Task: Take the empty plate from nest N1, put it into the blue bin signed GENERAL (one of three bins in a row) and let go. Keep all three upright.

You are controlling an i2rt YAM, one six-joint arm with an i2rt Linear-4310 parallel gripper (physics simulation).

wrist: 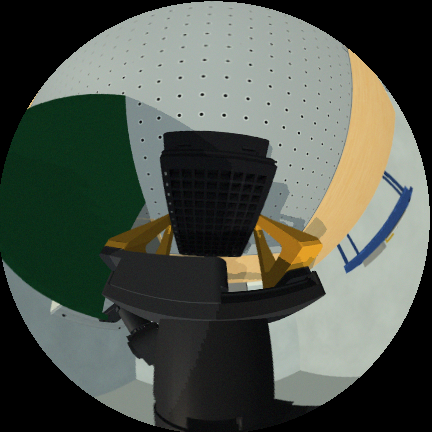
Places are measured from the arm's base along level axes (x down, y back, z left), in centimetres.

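Pixels of known places: gripper, fingertip midpoint: (213,217).
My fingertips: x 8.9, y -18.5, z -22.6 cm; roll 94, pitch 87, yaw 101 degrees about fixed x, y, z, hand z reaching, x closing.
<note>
Behind a point stands the place of what it marks.
My gripper (213,217) @[x 8.9, y -18.5, z -22.6 cm] is shut on a black plate with a grid of square wells (215,190) @[x 7.6, y -22.5, z -23.0 cm]. The plate spans the space between the two orange fingers at the centre of the wrist view, and its far end points toward the top of the picture. It appears to be above the grey perforated table top, with shadows beside it. The nest N1, the blue bin signed GENERAL and the other bins cannot be made out in this view.
A large dark green surface (70,200) @[x 4.0, y -25.7, z -12.1 cm] fills the left side. The grey perforated table top (240,55) @[x 14.9, y -36.7, z -26.8 cm] has a light wooden edge (370,115) at right. Beyond it is a blue frame with thin legs (385,235). A dark jointed part (142,337) shows at lower left.
</note>
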